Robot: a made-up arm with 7 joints.
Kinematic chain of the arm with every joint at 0, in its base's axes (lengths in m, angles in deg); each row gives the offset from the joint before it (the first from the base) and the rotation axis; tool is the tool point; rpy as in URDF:
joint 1: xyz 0 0 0 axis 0.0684 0.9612 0.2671
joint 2: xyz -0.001 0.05 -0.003 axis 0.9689 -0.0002 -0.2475
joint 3: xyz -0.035 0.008 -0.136 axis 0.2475 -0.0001 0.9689
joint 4: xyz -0.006 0 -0.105 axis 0.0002 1 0
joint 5: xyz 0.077 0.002 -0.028 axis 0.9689 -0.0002 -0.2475
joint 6: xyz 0.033 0 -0.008 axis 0.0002 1 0
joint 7: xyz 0.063 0 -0.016 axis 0.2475 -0.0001 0.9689
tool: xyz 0 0 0 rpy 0 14.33 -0.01
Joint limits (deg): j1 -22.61..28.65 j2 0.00..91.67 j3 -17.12..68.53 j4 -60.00..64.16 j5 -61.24..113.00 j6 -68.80..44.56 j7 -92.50..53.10
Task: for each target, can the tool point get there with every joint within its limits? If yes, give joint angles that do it. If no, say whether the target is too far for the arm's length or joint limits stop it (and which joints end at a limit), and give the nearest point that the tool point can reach.
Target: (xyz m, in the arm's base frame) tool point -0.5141 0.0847 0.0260
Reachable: no: too far | nearest point -0.2735 0.1559 -0.2488 | short by 0.372 m
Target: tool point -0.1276 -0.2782 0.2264
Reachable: no: joint limits stop it (at a limit: joint 1, joint 2, joint 3, joint 4, joint 6) | nearest point -0.0399 0.0012 -0.1120 | short by 0.448 m
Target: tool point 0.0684 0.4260 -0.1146
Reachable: yes | joints 15.19 78.23 -2.85 41.59 71.52 12.85 -67.26
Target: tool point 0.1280 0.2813 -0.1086
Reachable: yes | joints 9.15 52.84 26.58 -21.33 5.65 19.18 -55.94
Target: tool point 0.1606 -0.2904 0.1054
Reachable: no: joint limits stop it (at a limit: joint 1, joint 2, joint 3) | nearest point 0.1204 -0.0314 -0.1045 | short by 0.336 m
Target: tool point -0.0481 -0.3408 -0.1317
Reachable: no: joint limits stop it (at a limit: joint 1, joint 2, joint 3, joint 6) | nearest point -0.0246 -0.0251 -0.1752 | short by 0.320 m
